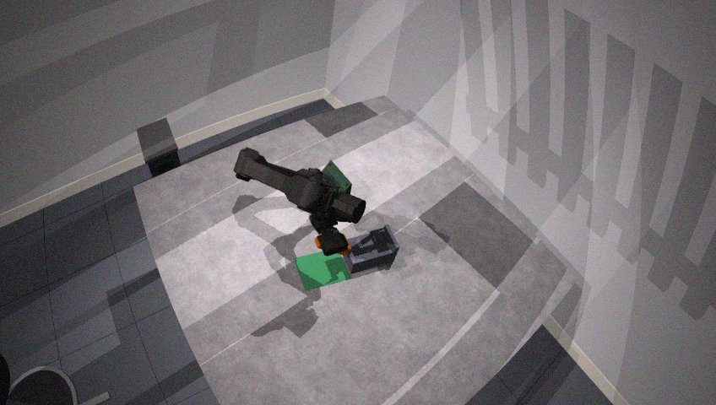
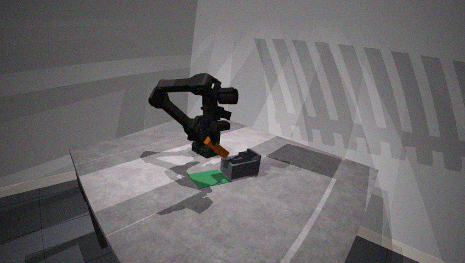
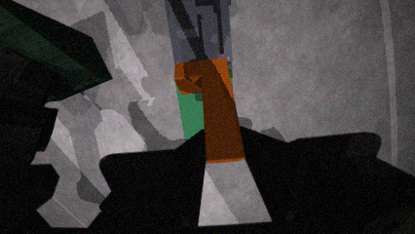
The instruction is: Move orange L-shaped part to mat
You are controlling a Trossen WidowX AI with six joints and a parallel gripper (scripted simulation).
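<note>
Now: gripper tip 170 mm above the green mat. Round my gripper tip: orange L-shaped part (40 mm to the left, 30 mm below).
</note>
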